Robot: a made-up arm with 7 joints. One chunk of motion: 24 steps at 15 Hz.
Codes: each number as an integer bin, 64 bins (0 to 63) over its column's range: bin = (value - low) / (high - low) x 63, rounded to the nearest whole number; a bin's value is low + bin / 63 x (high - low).
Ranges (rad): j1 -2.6..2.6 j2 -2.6..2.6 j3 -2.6..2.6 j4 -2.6..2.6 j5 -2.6..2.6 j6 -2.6..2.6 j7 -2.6..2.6
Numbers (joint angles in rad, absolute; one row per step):
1: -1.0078 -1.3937 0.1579 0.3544 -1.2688 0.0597 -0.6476
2: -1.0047 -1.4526 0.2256 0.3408 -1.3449 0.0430 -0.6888
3: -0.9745 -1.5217 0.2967 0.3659 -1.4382 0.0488 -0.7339
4: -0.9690 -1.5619 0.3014 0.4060 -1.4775 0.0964 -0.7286
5: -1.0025 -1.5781 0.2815 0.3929 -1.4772 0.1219 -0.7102
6: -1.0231 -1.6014 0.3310 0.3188 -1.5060 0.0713 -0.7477
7: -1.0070 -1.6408 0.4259 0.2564 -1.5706 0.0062 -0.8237
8: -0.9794 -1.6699 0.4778 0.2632 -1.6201 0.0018 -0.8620
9: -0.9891 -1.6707 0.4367 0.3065 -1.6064 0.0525 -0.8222
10: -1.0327 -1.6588 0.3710 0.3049 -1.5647 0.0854 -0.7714
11: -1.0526 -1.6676 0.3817 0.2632 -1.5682 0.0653 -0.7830
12: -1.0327 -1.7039 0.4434 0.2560 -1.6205 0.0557 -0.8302
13: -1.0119 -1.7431 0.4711 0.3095 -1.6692 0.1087 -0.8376
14: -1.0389 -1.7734 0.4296 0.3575 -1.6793 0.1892 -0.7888
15: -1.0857 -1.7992 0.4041 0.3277 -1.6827 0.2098 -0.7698
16: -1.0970 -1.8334 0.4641 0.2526 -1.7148 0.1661 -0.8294
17: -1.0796 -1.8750 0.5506 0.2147 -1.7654 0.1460 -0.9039
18: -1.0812 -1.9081 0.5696 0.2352 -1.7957 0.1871 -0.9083
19: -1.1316 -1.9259 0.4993 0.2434 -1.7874 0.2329 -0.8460
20: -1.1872 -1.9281 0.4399 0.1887 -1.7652 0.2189 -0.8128
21: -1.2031 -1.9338 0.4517 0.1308 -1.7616 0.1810 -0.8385
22: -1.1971 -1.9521 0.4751 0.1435 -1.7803 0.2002 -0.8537
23: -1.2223 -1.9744 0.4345 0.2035 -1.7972 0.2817 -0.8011
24: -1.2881 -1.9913 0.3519 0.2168 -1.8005 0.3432 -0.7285
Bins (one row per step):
1: 19 15 33 36 16 32 24
2: 19 14 34 36 15 32 23
3: 20 13 35 36 14 32 23
4: 20 13 35 36 14 33 23
5: 19 12 35 36 14 33 23
6: 19 12 36 35 13 32 22
7: 19 12 37 35 12 32 22
8: 20 11 37 35 12 32 21
9: 20 11 37 35 12 32 22
10: 19 11 36 35 13 33 22
11: 19 11 36 35 13 32 22
12: 19 11 37 35 12 32 21
13: 19 10 37 35 11 33 21
14: 19 10 37 36 11 34 22
15: 18 10 36 35 11 34 22
16: 18 9 37 35 11 34 21
17: 18 9 38 34 10 33 21
18: 18 8 38 34 10 34 20
19: 18 8 38 34 10 34 21
20: 17 8 37 34 10 34 22
21: 17 8 37 33 10 34 21
22: 17 8 37 33 10 34 21
23: 17 8 37 34 10 35 22
24: 16 7 36 34 10 36 23

